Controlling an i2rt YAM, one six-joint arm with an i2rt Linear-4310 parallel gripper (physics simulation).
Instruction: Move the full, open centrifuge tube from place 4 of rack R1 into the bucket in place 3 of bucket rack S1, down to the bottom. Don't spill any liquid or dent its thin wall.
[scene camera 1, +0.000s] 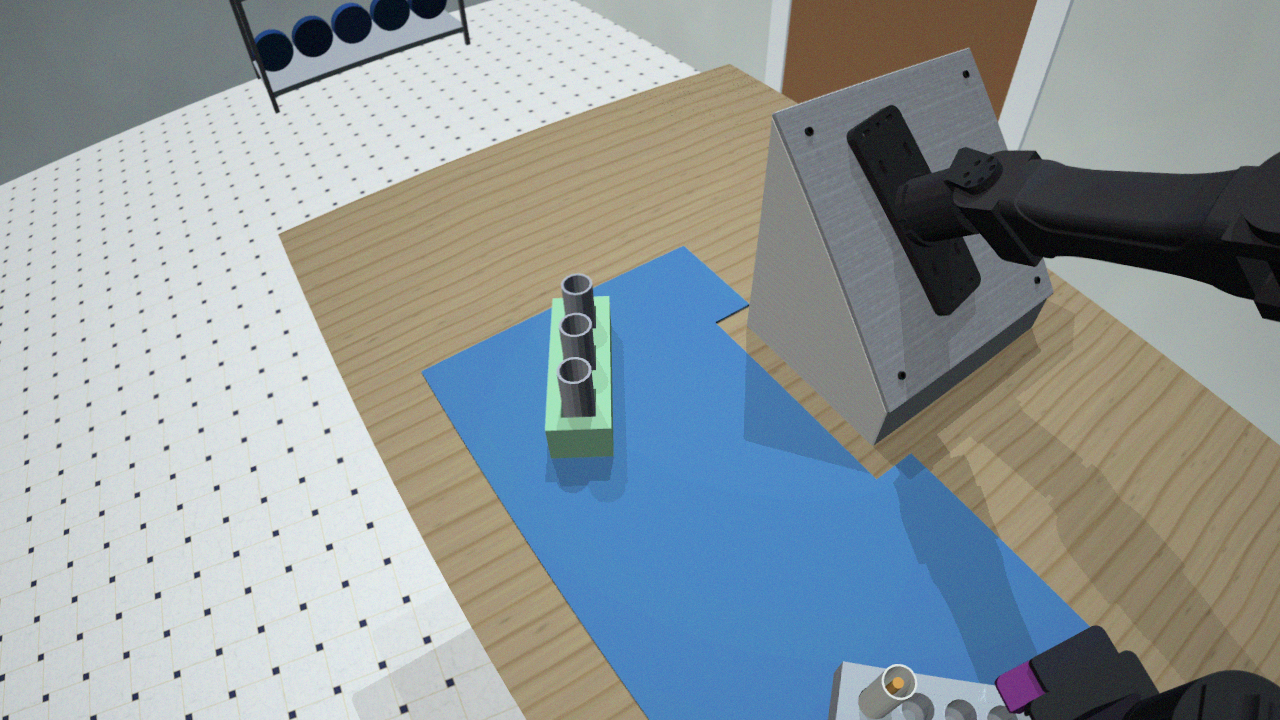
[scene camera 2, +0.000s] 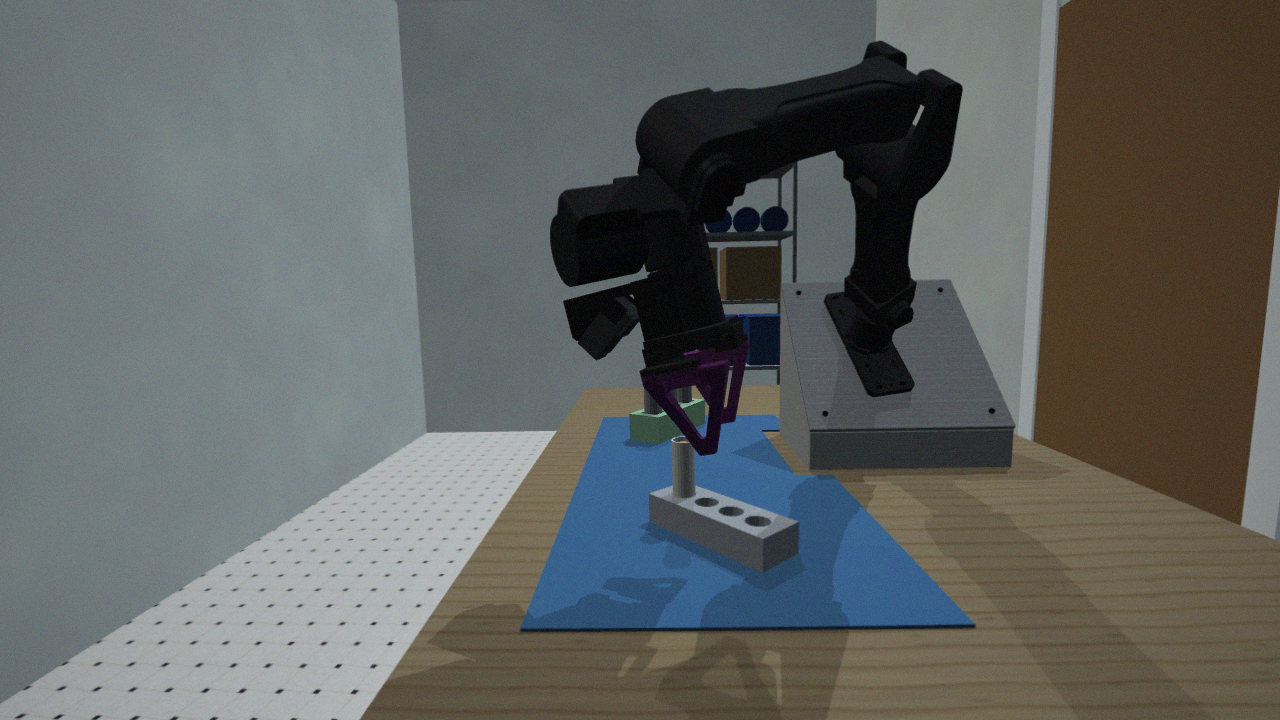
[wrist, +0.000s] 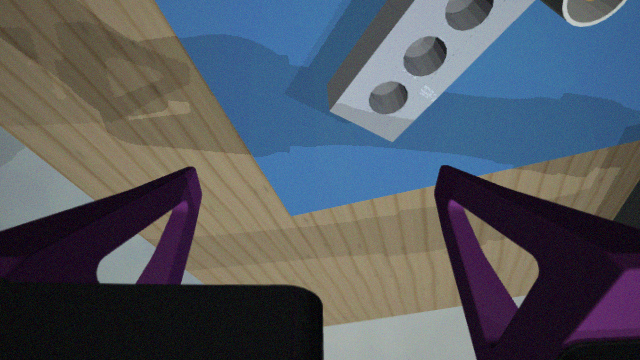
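Pixels of known places: gripper, fingertip midpoint: (scene camera 2: 719, 437) (wrist: 318, 179); arm's base at its link origin: (scene camera 1: 914, 212) (scene camera 2: 865, 341).
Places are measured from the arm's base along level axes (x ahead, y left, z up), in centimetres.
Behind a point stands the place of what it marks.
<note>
The open tube (scene camera 1: 878, 699) @[x 34.2, y 25.1, z -9.4 cm] (scene camera 2: 683, 470) @[x 33.2, y 26.5, z -10.6 cm] (wrist: 595, 12) @[x 31.9, y 25.0, z -7.9 cm] stands upright in the end hole of the light grey rack R1 (scene camera 1: 939, 685) @[x 28.3, y 28.0, z -13.7 cm] (scene camera 2: 716, 530) @[x 30.9, y 32.7, z -14.7 cm] (wrist: 425, 25) @[x 30.9, y 30.3, z -13.7 cm]; orange-brown shows inside its mouth. The rack's other three holes are empty. The light green bucket rack S1 (scene camera 1: 580, 443) @[x 34.5, y -8.7, z -14.6 cm] (scene camera 2: 660, 428) @[x 31.9, y -7.2, z -14.4 cm] holds three dark grey buckets (scene camera 1: 577, 395) @[x 33.5, y -9.7, z -9.3 cm] upright in a row; place numbers are not readable. My gripper (scene camera 2: 718, 436) @[x 31.5, y 36.9, z -4.2 cm] (wrist: 318, 179) @[x 31.5, y 36.9, z -4.2 cm] is open and empty. Its purple fingertips are near rim height, right of the tube in scene camera 2; the tube is not between them. Depth is unclear there.
A blue mat (scene camera 1: 707, 537) @[x 31.4, y 5.3, z -17.0 cm] (scene camera 2: 760, 608) @[x 29.5, y 42.9, z -17.0 cm] (wrist: 310, 185) @[x 17.7, y 43.0, z -17.0 cm] lies under both racks on the wooden table (scene camera 1: 465, 205) @[x 22.3, y -51.4, z -17.3 cm] (scene camera 2: 1074, 555) @[x -3.0, y 37.5, z -17.3 cm]. The arm's sloped grey base block (scene camera 1: 805, 295) @[x 11.1, y -3.3, z -6.7 cm] (scene camera 2: 913, 447) @[x -2.3, y 10.6, z -14.2 cm] stands beside the mat. A shelf unit (scene camera 1: 366, 62) is beyond the table.
</note>
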